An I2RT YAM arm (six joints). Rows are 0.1 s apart.
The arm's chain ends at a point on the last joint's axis. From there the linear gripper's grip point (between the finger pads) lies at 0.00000 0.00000 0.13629 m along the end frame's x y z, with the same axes.
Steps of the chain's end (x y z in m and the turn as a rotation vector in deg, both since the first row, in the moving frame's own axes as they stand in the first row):
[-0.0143 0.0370 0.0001 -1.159 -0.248 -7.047]
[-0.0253 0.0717 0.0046 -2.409 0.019 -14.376]
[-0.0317 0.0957 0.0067 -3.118 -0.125 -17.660]
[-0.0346 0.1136 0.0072 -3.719 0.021 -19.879]
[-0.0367 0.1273 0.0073 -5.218 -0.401 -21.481]
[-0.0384 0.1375 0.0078 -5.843 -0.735 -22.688]
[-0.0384 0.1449 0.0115 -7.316 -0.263 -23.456]
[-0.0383 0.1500 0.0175 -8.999 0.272 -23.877]
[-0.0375 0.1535 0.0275 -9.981 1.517 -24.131]
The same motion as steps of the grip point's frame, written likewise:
[-0.0147 0.0398 0.0001 -1.159 -0.248 -7.047]
[-0.0245 0.0774 0.0045 -2.409 0.019 -14.376]
[-0.0309 0.1030 0.0065 -3.118 -0.125 -17.660]
[-0.0330 0.1223 0.0069 -3.719 0.021 -19.879]
[-0.0353 0.1396 0.0067 -5.218 -0.401 -21.481]
[-0.0374 0.1514 0.0071 -5.843 -0.735 -22.688]
[-0.0355 0.1619 0.0104 -7.316 -0.263 -23.456]
[-0.0333 0.1706 0.0158 -8.999 0.272 -23.877]
[-0.0291 0.1757 0.0254 -9.981 1.517 -24.131]

